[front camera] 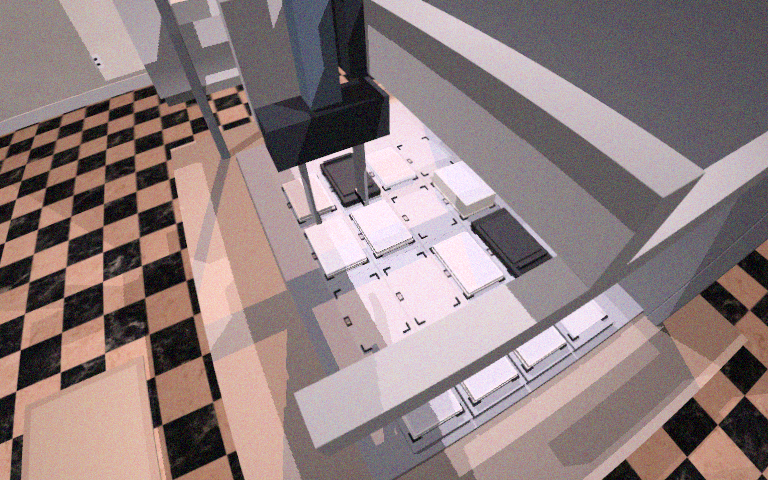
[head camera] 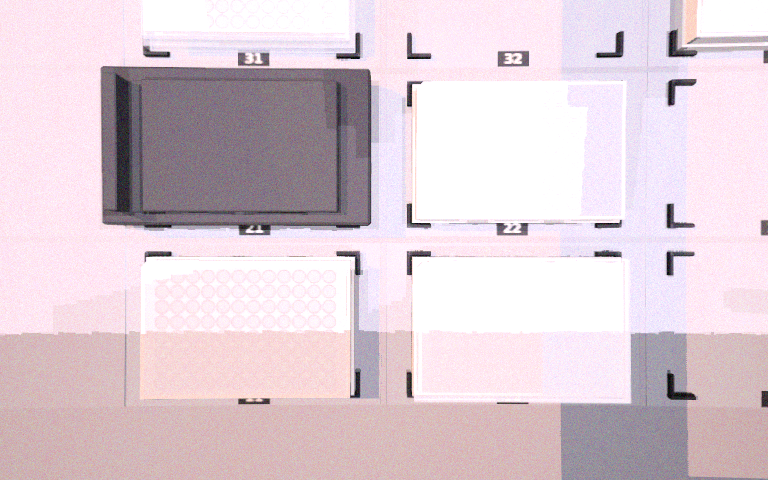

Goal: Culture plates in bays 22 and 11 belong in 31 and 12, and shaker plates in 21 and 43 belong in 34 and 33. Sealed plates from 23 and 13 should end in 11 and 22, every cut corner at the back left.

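Places are measured from the robot's base along level axes (x left, y ahead, z down), in metres.
Pixels of known places: gripper, fingertip midpoint: (front camera: pixel 339 207); robot's base, origin of the base link: (front camera: pixel 283 188) (head camera: pixel 151 392).
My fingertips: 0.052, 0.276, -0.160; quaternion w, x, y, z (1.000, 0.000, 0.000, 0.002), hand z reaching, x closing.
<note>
For each thing: its top centre in the pictures, then the offset to it from my fingertips, as dx, dy, dz. "pt": a spot on its surface instead.
- bay 11, surface spot: (head camera: pixel 246 328) pt -0.008, -0.212, +0.146
- bay 12, surface spot: (head camera: pixel 521 328) (front camera: pixel 334 242) pt -0.008, -0.048, +0.144
- bay 22, surface spot: (head camera: pixel 509 150) (front camera: pixel 379 221) pt +0.098, -0.055, +0.146
- bay 31, surface spot: (head camera: pixel 249 19) pt +0.175, -0.209, +0.146
- bay 33, surface spot: (head camera: pixel 730 19) pt +0.173, +0.073, +0.146
- taller white block, middle of its top: (front camera: pixel 464 181) +0.312, -0.048, +0.118
- front plate, middle of its top: (front camera: pixel 474 353) +0.098, +0.280, +0.132
My gripper (front camera: pixel 341 212) is open with nothing between its jaws. It hangs above the deck near bays 11, 12, 21 and 22; its exact height is unclear. Pale plates lie in bay 11 (front camera: pixel 293 198) (head camera: pixel 246 328), bay 12 (front camera: pixel 339 249) (head camera: pixel 521 328), bay 22 (front camera: pixel 382 226) (head camera: pixel 509 150), bay 31 (front camera: pixel 390 165) (head camera: pixel 249 19) and bay 33 (front camera: pixel 465 260) (head camera: pixel 730 19). Wells show on those in 11 and 31. The dark shaker (front camera: pixel 339 172) (head camera: pixel 237 147) in 21 carries no visible plate. Another dark shaker (front camera: pixel 509 237) is in 43. Glare hides most cut corners.
A taller white block (front camera: pixel 464 189) stands in bay 42. Several pale plates, one of them a front plate (front camera: pixel 489 380), line the fourth column near the frame's pale front beam (front camera: pixel 419 356). Bays 13, 23 and 32 show bare corner marks. A grey upright stands behind the gripper.
</note>
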